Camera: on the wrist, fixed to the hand. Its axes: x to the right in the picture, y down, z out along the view.
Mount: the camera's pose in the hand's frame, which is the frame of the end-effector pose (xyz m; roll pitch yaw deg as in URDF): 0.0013 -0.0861 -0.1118 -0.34 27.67 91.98
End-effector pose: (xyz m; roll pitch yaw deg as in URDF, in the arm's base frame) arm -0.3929 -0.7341 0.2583 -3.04 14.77 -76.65
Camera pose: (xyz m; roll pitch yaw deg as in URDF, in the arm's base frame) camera -0.4883 -0.7300 0.1544 16.73 29.08 23.88
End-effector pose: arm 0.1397 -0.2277 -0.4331 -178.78 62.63 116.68
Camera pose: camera 0.0193 -0.1746 -0.3820 113.77 -13.41 49.77
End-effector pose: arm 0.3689 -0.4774 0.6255 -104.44 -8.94 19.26
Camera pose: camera 0.3824 -0.5646 0.7356 -169.92 47.48 -63.52
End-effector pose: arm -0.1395 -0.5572 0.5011 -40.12 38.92 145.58
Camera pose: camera -0.0468 -0.4535 0.4769 64.41 44.49 -66.38
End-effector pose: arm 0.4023 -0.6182 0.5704 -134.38 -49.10 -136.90
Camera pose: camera 0.4653 -0.5322 0.6629 -131.00 12.98 145.70
